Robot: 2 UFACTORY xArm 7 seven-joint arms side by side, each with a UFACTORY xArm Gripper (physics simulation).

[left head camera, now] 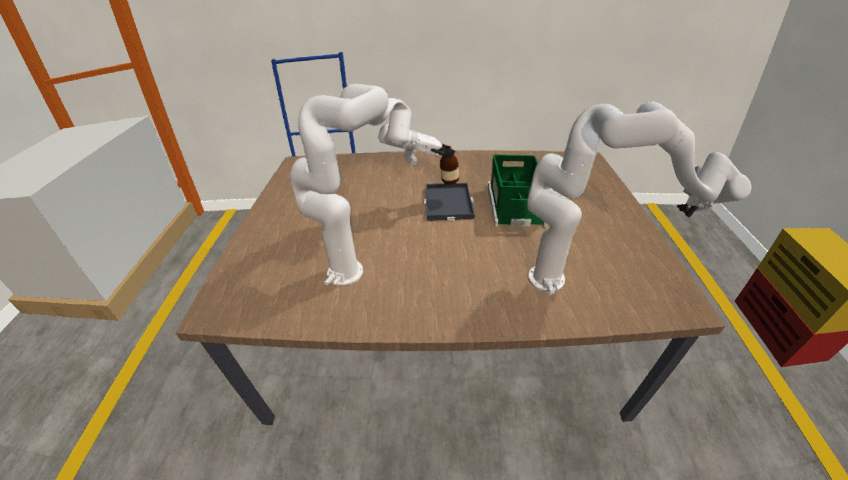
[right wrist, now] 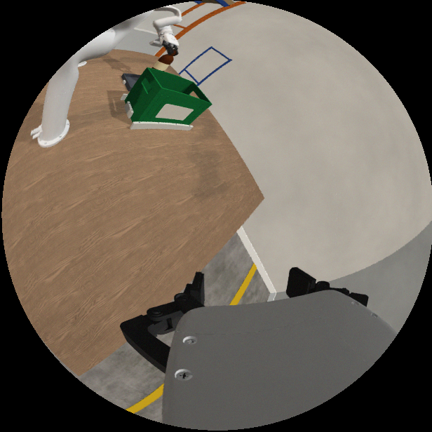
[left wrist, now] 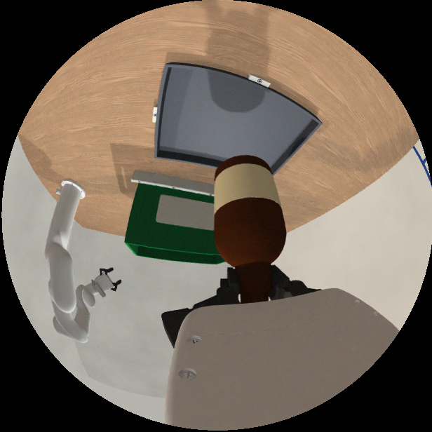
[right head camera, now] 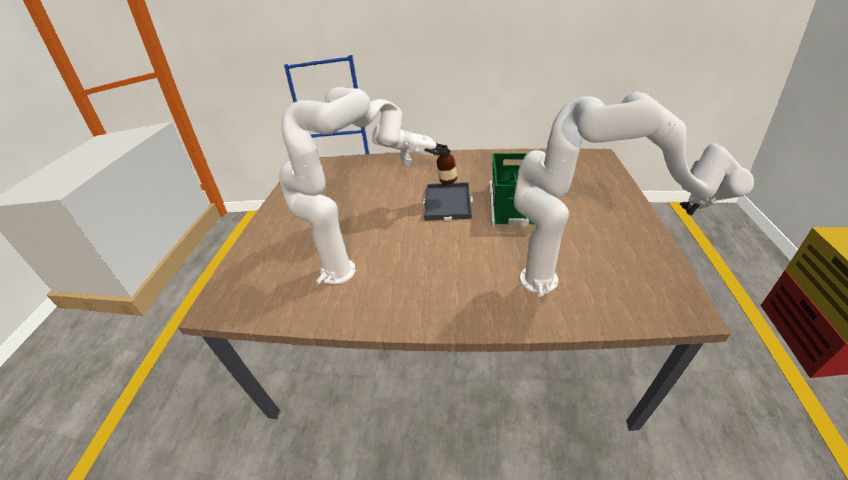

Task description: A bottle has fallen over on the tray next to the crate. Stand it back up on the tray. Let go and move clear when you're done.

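Seen in the pictures: left gripper, fingertip midpoint: (left head camera: pixel 451 152) (right head camera: pixel 447 151); right gripper, fingertip midpoint: (left head camera: pixel 685 196) (right head camera: pixel 689 193); left arm's base, origin of the base link: (left head camera: pixel 345 272) (right head camera: pixel 338 272); right arm's base, origin of the base link: (left head camera: pixel 546 278) (right head camera: pixel 538 280).
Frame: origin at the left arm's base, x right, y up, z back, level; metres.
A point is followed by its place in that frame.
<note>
A brown bottle with a cream label (left head camera: pixel 449 169) @(x 0.185, y 0.178, z -0.517 m) (right head camera: pixel 446 169) @(x 0.187, y 0.176, z -0.518 m) (left wrist: pixel 248 220) (right wrist: pixel 164 63) is held by its neck, base down and close to upright in the head views. My left gripper (left head camera: pixel 446 151) @(x 0.178, y 0.235, z -0.559 m) (right head camera: pixel 442 149) @(x 0.178, y 0.235, z -0.559 m) (left wrist: pixel 250 279) is shut on the bottle's neck, coming from the left with the fingers nearly level. The bottle is in the air; its shadow falls on the dark grey tray (left head camera: pixel 450 217) @(x 0.225, y 0.022, z -0.428 m) (right head camera: pixel 447 217) @(x 0.228, y 0.016, z -0.423 m) (left wrist: pixel 200 110). In the head views its base appears at the tray's back edge. My right gripper (left head camera: pixel 688 208) @(x 1.067, y 0.261, z -0.537 m) (right head camera: pixel 690 206) @(x 1.067, y 0.261, z -0.537 m) (right wrist: pixel 248 284) is open and empty, off the right side of the table.
The green crate (left head camera: pixel 504 208) @(x 0.430, y 0.077, z -0.478 m) (right head camera: pixel 503 205) @(x 0.439, y 0.088, z -0.482 m) (left wrist: pixel 140 215) (right wrist: pixel 150 102) stands right of the tray in the head views, partly behind my right arm. A blue frame (left head camera: pixel 307 58) (right head camera: pixel 319 61) stands behind the wooden table (left head camera: pixel 416 297) @(x 0.277, y 0.000, z 0.006 m) (right head camera: pixel 416 297) @(x 0.315, y 0.000, z -0.009 m).
</note>
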